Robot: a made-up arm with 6 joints. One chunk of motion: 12 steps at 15 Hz.
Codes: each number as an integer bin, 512 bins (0 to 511) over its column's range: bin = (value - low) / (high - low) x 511, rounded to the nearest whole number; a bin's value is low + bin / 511 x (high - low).
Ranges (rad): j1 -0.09..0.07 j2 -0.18..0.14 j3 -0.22..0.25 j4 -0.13..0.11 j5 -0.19..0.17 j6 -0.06..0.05
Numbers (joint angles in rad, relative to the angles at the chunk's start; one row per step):
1: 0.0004 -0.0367 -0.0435 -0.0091 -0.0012 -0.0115
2: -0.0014 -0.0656 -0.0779 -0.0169 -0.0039 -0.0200
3: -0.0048 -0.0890 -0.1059 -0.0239 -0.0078 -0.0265
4: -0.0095 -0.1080 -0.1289 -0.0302 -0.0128 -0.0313
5: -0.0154 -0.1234 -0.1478 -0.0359 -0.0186 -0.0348
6: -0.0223 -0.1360 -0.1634 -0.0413 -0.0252 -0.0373
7: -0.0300 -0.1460 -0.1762 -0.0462 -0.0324 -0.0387
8: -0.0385 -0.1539 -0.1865 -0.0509 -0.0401 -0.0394
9: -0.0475 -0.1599 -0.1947 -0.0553 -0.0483 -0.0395
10: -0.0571 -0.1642 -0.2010 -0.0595 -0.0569 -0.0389
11: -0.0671 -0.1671 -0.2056 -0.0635 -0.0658 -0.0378
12: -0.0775 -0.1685 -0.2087 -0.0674 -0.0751 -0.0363
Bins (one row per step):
1: 289 229 192 257 268 225
2: 283 183 154 241 264 186
3: 272 145 124 226 259 156
4: 257 115 99 212 252 133
5: 238 90 78 200 243 117
6: 216 70 62 189 234 105
7: 192 54 48 178 224 99
8: 164 42 36 168 213 96
9: 136 32 28 159 201 95
10: 105 25 21 150 189 98
11: 73 21 16 142 176 103
12: 40 18 12 133 163 110

